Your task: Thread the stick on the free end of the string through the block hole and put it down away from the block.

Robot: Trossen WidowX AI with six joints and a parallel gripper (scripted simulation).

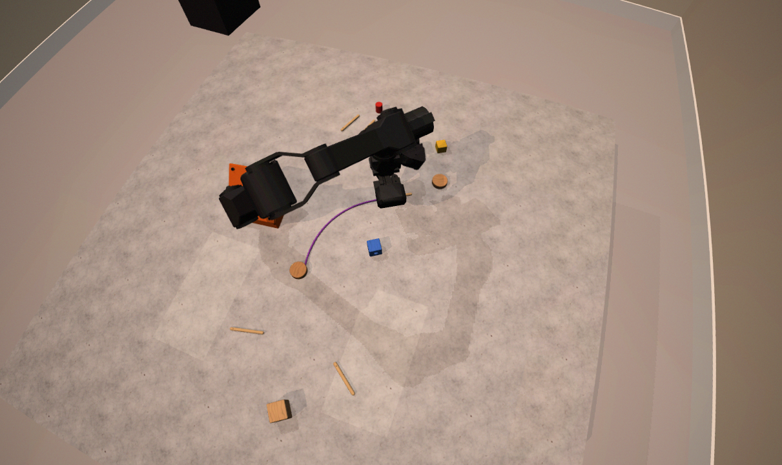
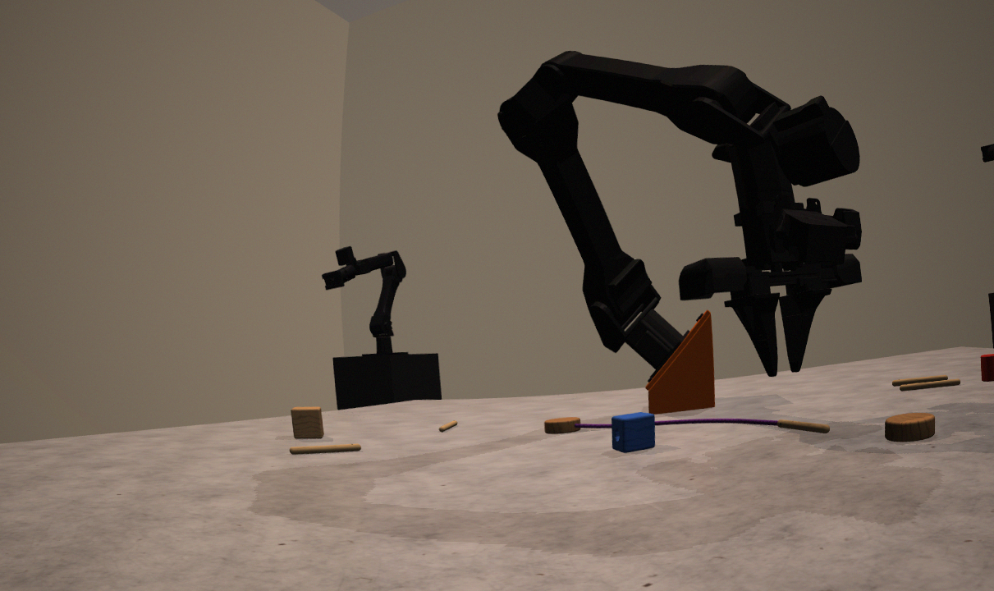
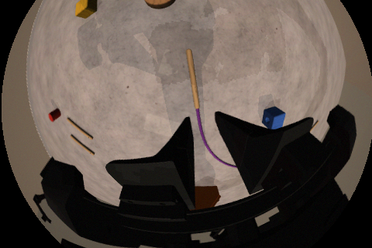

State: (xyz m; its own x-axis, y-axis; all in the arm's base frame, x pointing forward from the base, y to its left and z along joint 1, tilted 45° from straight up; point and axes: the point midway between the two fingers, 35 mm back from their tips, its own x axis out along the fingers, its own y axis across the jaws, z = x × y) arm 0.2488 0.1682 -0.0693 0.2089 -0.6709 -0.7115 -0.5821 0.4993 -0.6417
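Now: the thin wooden stick 1 cm ahead of my gripper tip, 1 cm to the left of it and 4 cm below it. Also, from my gripper tip: blue block: 4 cm ahead, 14 cm to the right, 3 cm below; then wooden disc: 11 cm ahead, 10 cm to the left, 4 cm below; then yellow cube: 7 cm ahead, 21 cm to the left, 4 cm below.
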